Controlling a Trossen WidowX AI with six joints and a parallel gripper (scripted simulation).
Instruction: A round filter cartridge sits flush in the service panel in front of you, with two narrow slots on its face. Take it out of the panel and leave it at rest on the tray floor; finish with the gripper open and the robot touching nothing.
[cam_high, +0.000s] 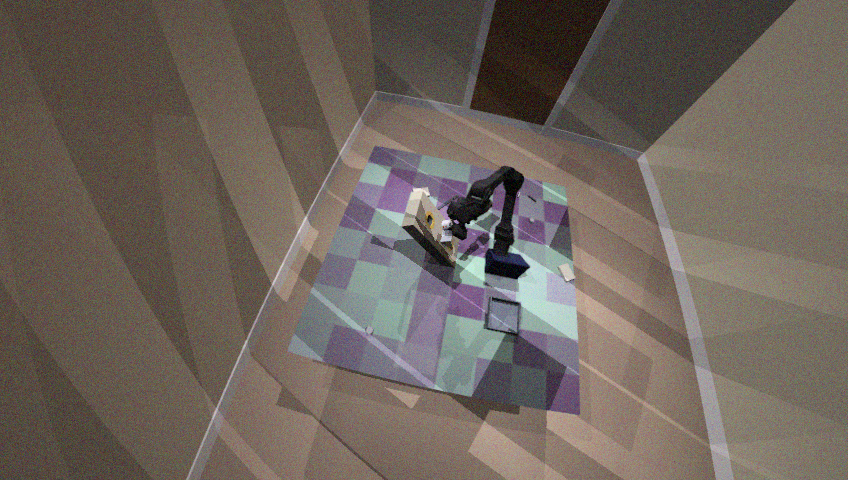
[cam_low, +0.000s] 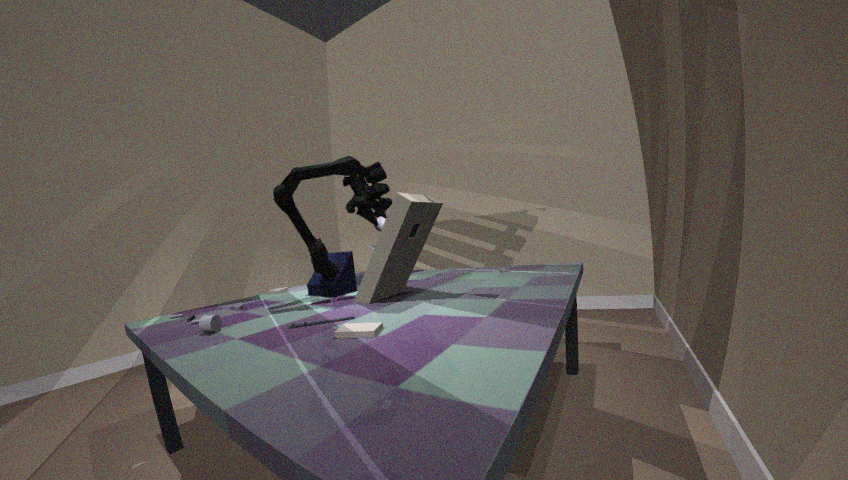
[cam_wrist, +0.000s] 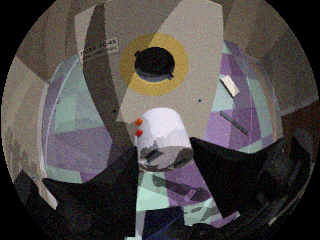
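Now: the grey square tray 320 mm to the left of my gripper tip, 310 mm behind it and 240 mm below it. The rest, counted from my gripper tip: round filter cartridge (right at my gripper tip); then beige service panel (90 mm below, 50 mm ahead, 10 mm to the right).
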